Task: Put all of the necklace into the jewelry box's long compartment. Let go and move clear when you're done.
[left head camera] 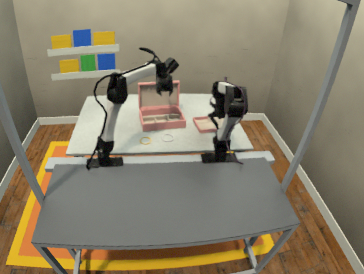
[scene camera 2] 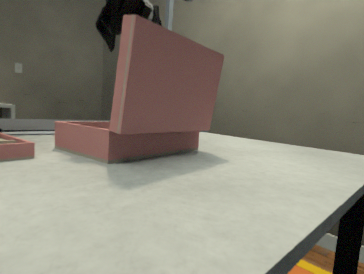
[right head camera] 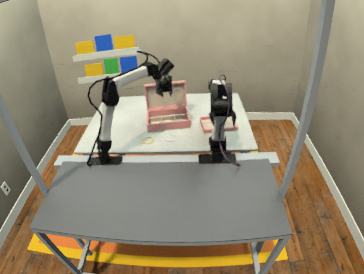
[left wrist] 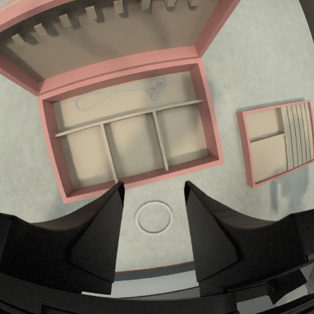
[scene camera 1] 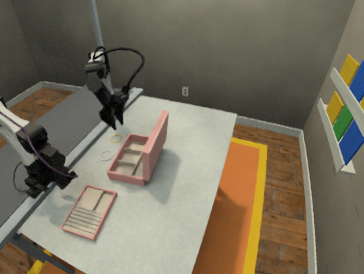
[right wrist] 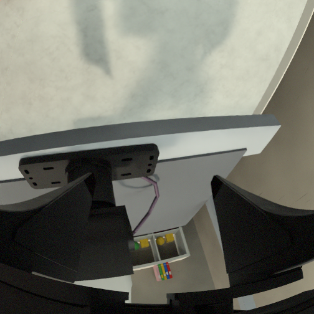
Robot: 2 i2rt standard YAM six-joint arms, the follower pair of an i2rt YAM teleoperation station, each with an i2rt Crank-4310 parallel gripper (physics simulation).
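Frame: origin at the left arm's base, x right, y up, z back, level; millimetres.
Seen in the pictures: left gripper, between the fingertips: [left head camera: 165, 95] [right head camera: 167, 96] [scene camera 1: 119, 127]; right gripper, between the fingertips: [right head camera: 226, 130]; left arm's base, origin of its link: [left head camera: 104, 163] [right head camera: 105, 161]; right arm's base, origin of its link: [left head camera: 219, 158] [right head camera: 217, 159].
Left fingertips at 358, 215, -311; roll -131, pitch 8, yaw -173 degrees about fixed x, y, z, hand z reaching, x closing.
Note:
Pixels of each thing's top centre, then the offset from my left fingertips to it, as dx, dy, dz. "*": a spot on its surface instead.
- silver ring-shaped band, a spot on its surface: [scene camera 1: 102, 159] * +36, -208, +130
- pink tray, centre of its top: [scene camera 1: 89, 209] [right head camera: 218, 121] [left head camera: 212, 122] +306, -186, +19
The silver necklace [left wrist: 155, 89] lies in the long compartment [left wrist: 181, 88] of the pink jewelry box [left wrist: 214, 125] [left head camera: 162, 125] [right head camera: 168, 125] [scene camera 1: 125, 178] [scene camera 2: 82, 141]. Its loop stretches to the left and its bunched end lies right of centre, all inside the compartment walls in the left wrist view. The box lid stands open. My left gripper [left wrist: 154, 184] [scene camera 1: 118, 125] is open and empty, raised in front of the box and apart from the necklace. My right gripper [right wrist: 153, 177] is open and empty, away from the box, near the table's front edge.
A silver ring-shaped band [left wrist: 136, 218] [scene camera 1: 102, 158] and a gold one [left head camera: 141, 140] [scene camera 1: 112, 140] lie on the table before the box. A pink tray [left wrist: 245, 150] [scene camera 1: 71, 212] with slots and two compartments lies beside the box, near the right arm.

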